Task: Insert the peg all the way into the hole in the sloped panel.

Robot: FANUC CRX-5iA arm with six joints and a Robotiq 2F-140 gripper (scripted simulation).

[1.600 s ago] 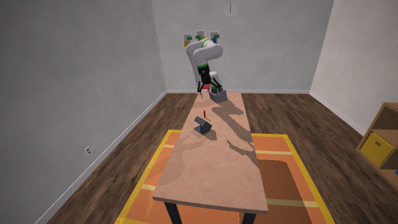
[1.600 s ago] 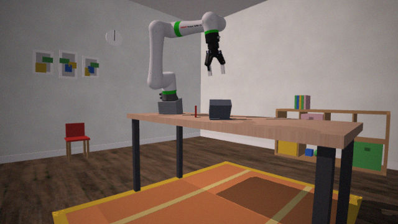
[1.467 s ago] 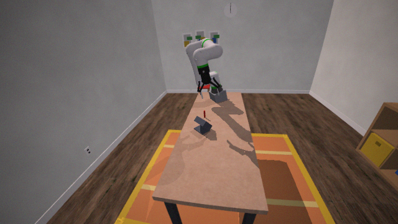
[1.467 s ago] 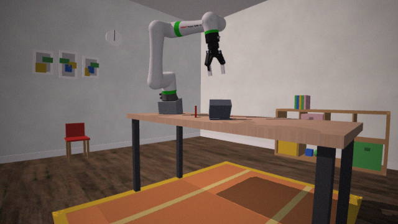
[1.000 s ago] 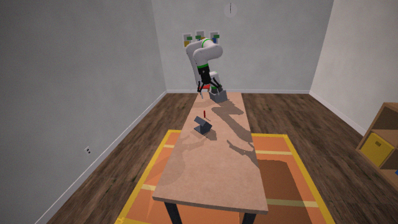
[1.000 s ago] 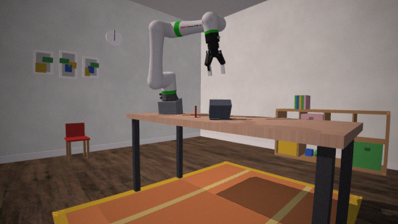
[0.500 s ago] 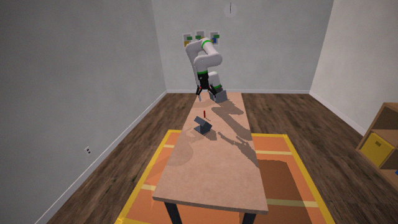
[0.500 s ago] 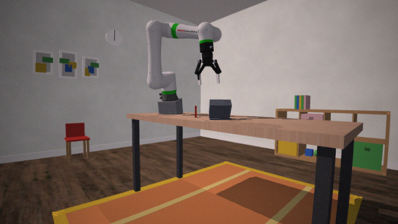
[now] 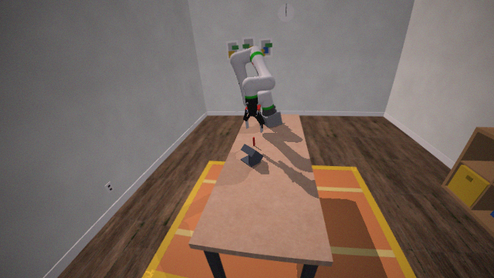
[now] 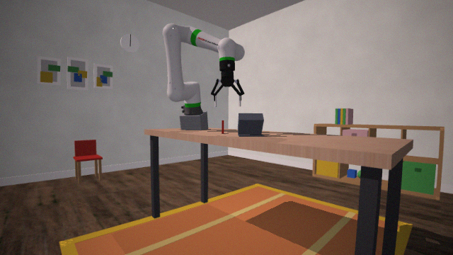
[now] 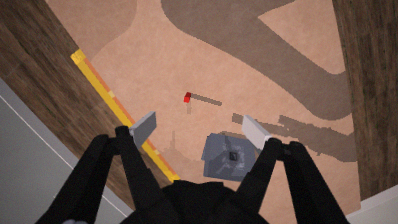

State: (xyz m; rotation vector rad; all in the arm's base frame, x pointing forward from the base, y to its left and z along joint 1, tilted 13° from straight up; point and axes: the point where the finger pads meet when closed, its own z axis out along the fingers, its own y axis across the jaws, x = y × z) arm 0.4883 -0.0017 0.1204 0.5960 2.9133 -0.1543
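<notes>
The red peg is 30 mm behind my hand, 20 mm to the right of it and 130 mm below it.
</notes>
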